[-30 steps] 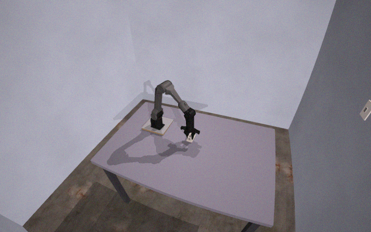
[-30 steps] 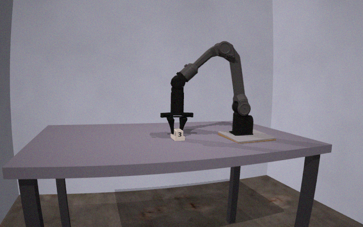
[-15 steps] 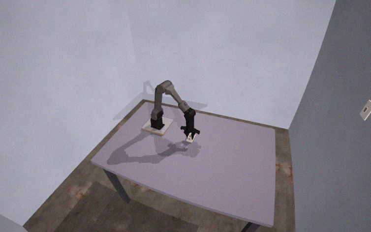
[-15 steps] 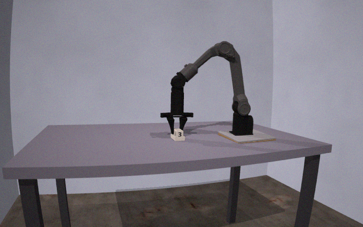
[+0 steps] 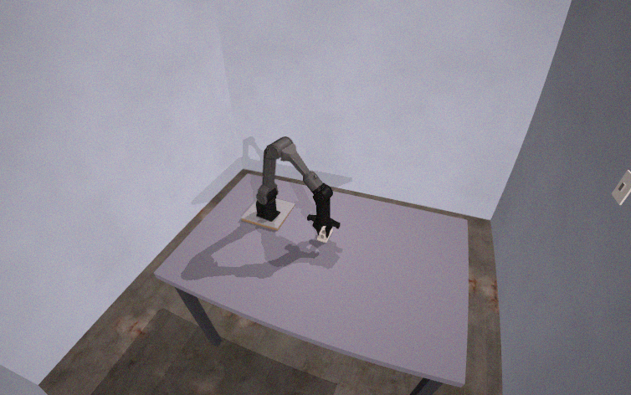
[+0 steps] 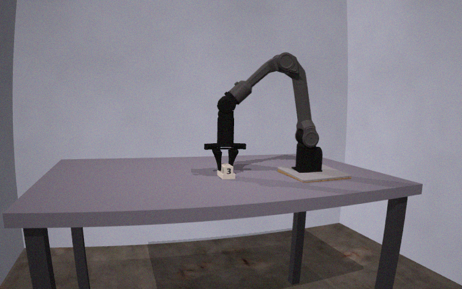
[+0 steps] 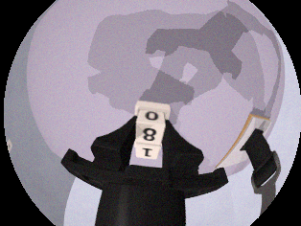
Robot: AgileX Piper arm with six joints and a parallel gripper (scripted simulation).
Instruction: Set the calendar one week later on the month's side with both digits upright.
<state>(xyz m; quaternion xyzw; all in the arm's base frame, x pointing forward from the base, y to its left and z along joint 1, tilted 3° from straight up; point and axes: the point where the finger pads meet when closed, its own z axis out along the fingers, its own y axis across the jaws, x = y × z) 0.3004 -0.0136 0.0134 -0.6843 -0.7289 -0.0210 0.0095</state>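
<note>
My gripper is now right at the cream cube. Also, from my hand: tray: 2 cm to the left, 2 cm below.
</note>
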